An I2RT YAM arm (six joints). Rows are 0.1 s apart.
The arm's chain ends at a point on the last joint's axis. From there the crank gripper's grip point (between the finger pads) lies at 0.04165 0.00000 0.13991 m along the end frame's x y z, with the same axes.
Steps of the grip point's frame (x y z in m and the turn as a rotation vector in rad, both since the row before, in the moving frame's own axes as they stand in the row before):
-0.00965 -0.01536 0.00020 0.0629 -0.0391 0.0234
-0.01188 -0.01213 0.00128 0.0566 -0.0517 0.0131
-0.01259 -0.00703 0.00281 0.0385 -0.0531 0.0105
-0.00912 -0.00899 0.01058 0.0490 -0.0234 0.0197
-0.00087 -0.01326 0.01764 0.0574 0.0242 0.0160
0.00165 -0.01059 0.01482 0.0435 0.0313 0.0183
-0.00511 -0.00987 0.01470 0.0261 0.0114 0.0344
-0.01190 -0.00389 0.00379 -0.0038 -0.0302 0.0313
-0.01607 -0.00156 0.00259 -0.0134 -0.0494 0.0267
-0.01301 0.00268 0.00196 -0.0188 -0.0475 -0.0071
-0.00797 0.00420 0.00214 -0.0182 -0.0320 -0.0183
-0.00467 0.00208 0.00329 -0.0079 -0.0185 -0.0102
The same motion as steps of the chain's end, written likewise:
-0.00424 -0.00743 -0.00107 0.0629 -0.0391 0.0234
-0.00465 -0.00466 -0.00048 0.0566 -0.0517 0.0131
-0.00513 -0.00200 0.00089 0.0385 -0.0531 0.0105
-0.00590 -0.00290 0.00979 0.0490 -0.0234 0.0197
-0.00430 -0.00596 0.01890 0.0574 0.0242 0.0160
-0.00276 -0.00534 0.01631 0.0435 0.0313 0.0183
-0.00674 -0.00769 0.01521 0.0261 0.0114 0.0344
-0.00763 -0.00566 0.00260 -0.0038 -0.0302 0.0313
-0.00907 -0.00447 0.00072 -0.0134 -0.0494 0.0267
-0.00633 0.00030 0.00016 -0.0188 -0.0475 -0.0071
-0.00349 0.00236 0.00090 -0.0182 -0.0320 -0.0183
-0.00208 0.00138 0.00255 -0.0079 -0.0185 -0.0102

